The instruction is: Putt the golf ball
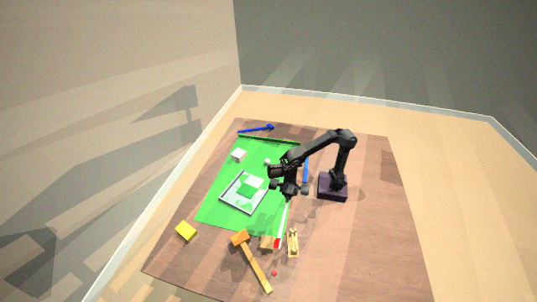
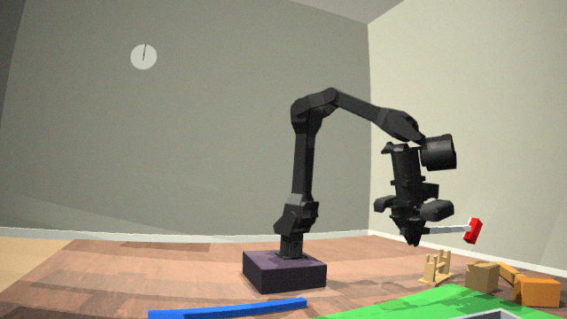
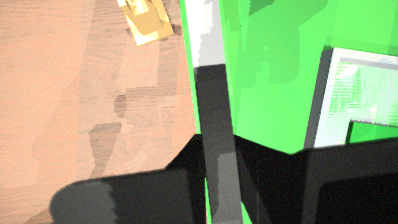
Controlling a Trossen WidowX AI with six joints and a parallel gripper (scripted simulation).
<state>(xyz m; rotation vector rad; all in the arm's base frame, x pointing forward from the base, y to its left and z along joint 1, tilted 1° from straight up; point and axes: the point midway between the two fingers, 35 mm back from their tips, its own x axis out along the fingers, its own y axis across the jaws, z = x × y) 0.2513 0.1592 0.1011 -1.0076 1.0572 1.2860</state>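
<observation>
Now: gripper tip 11 cm to the right of the red putter and 2 cm below it. Round my gripper tip: tan cube (20 cm to the left, 9 cm below, 6 cm ahead); then tiny red cube (32 cm to the left, 11 cm below, 1 cm ahead); then white golf ball (33 cm to the right, 18 cm ahead, 10 cm below).
</observation>
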